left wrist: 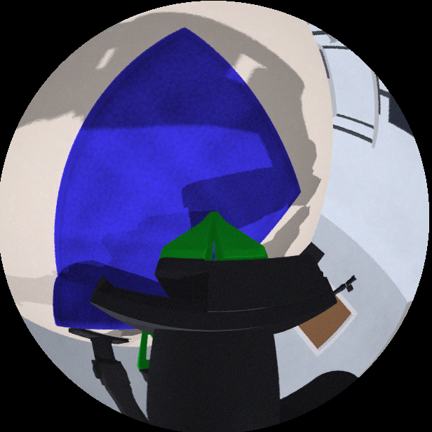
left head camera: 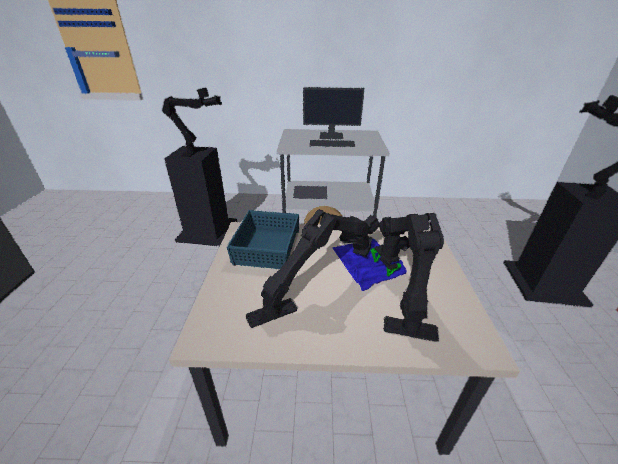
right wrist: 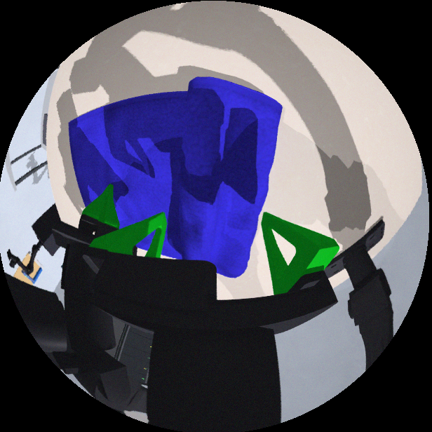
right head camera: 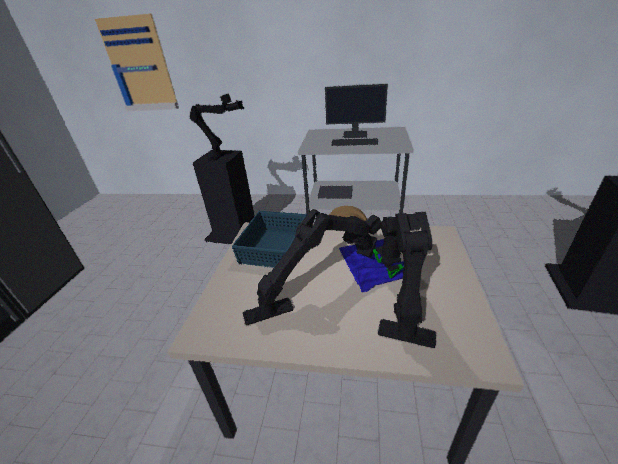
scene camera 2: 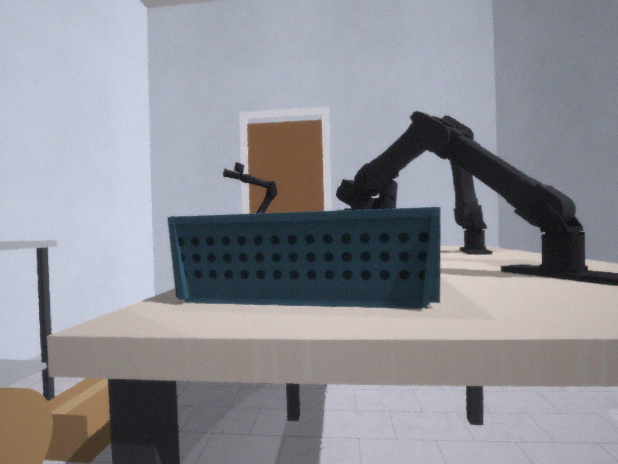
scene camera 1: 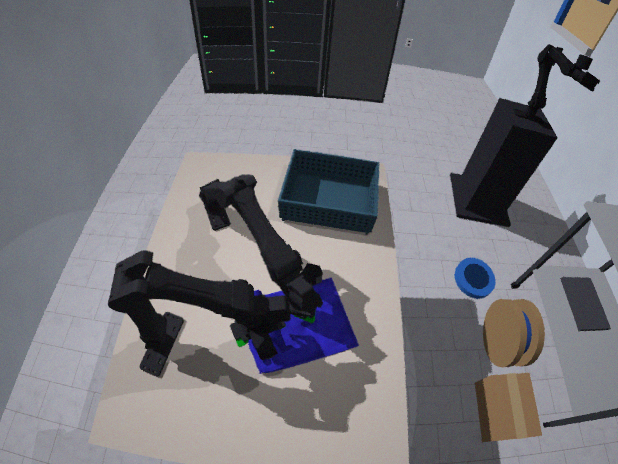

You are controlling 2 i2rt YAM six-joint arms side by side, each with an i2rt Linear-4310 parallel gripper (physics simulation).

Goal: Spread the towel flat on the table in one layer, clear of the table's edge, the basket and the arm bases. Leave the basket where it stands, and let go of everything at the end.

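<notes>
A blue towel (left head camera: 362, 275) (right head camera: 365, 275) (scene camera 1: 335, 325) (left wrist: 150, 165) (right wrist: 210, 230) lies on the table, mostly spread. The right wrist view shows small wrinkles and a folded or raised strip along its right side. My left gripper (scene camera 1: 307, 318) (left wrist: 213, 216) is shut low over the towel, its fingertips at or near the cloth; no pinched cloth shows. My right gripper (left head camera: 384, 262) (right head camera: 386, 263) (right wrist: 213, 217) is open, one finger on each side of the strip. The arms hide part of the towel in the head views. A teal basket (left head camera: 257, 257) (scene camera 1: 325, 215) (scene camera 2: 305, 250) stands apart from it.
The left arm base (left head camera: 271, 314) and right arm base (left head camera: 411, 329) stand on the table (left head camera: 320, 350) in front of the towel. Both wrists are close together above the towel. A desk (left head camera: 332, 137) with a monitor stands beyond the table.
</notes>
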